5 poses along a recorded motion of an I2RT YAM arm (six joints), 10 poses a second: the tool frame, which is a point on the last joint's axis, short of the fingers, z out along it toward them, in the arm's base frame.
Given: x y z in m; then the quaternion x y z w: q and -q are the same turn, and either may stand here.
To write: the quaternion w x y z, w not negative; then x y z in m. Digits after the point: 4 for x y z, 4 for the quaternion.
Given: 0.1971 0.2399 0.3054 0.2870 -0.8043 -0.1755 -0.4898
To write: 0.4898 -0.2870 0.8043 0.1755 0.1971 0.2399 0.3054
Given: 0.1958 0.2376 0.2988 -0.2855 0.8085 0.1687 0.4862
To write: 0.4862 -0.2855 0.8085 0.1687 0.1958 0.2376 0.2988
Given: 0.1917 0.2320 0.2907 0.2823 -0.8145 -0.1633 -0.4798
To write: 0.4798 -0.2823 0.8145 0.1633 0.1917 0.2320 0.2907
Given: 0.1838 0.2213 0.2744 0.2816 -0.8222 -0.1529 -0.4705
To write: 0.4705 -0.2816 0.8222 0.1529 0.1838 0.2213 0.2744
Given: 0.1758 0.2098 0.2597 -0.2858 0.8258 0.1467 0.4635
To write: 0.4635 -0.2858 0.8258 0.1467 0.1758 0.2098 0.2597
